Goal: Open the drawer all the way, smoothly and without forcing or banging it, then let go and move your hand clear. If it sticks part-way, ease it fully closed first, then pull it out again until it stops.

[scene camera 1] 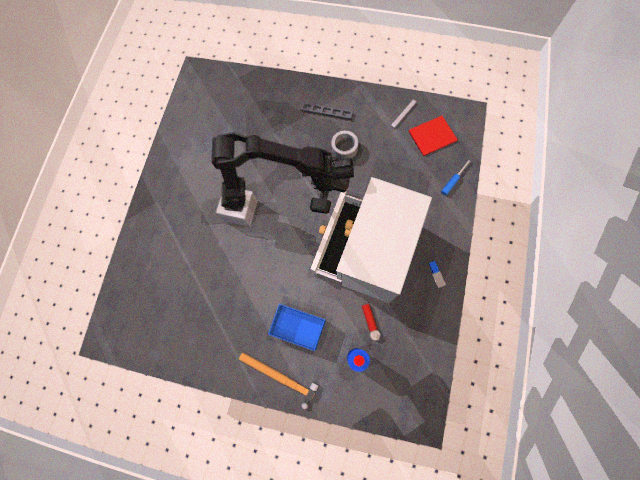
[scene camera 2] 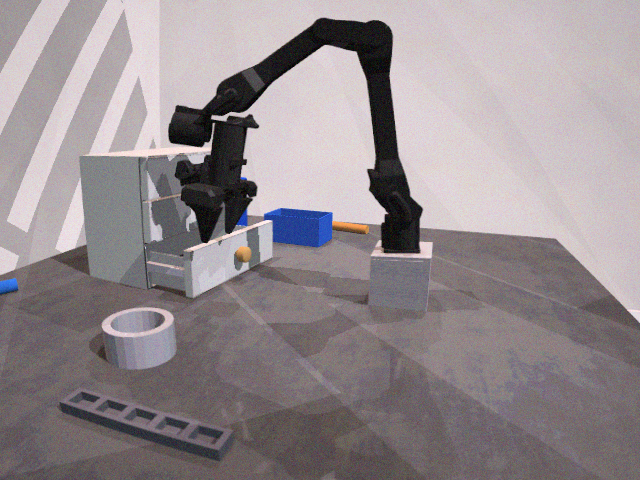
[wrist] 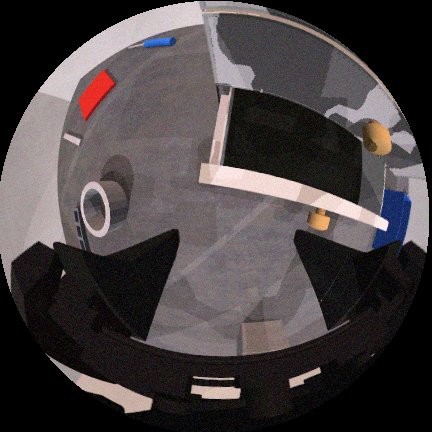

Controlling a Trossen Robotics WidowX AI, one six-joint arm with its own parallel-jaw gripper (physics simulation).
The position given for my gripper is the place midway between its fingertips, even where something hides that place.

My gripper [scene camera 2: 217, 237] is open and holds nothing. Also in view: a grey ring [scene camera 2: 139, 338]. A dark slotted bar [scene camera 2: 202, 439], a red block [scene camera 1: 435, 134], an orange-handled hammer [scene camera 1: 245, 358] and a blue bin [scene camera 2: 291, 226] rest on the table. Further things: a white drawer cabinet [scene camera 2: 183, 262].
The blue bin shows as well in scene camera 1 [scene camera 1: 289, 324] and in the wrist view [wrist: 395, 208]. The red block shows as well in the wrist view [wrist: 102, 83]. The grey ring also shows in the wrist view [wrist: 114, 199]. Scene camera 2 misses the red block: it is out of frame.
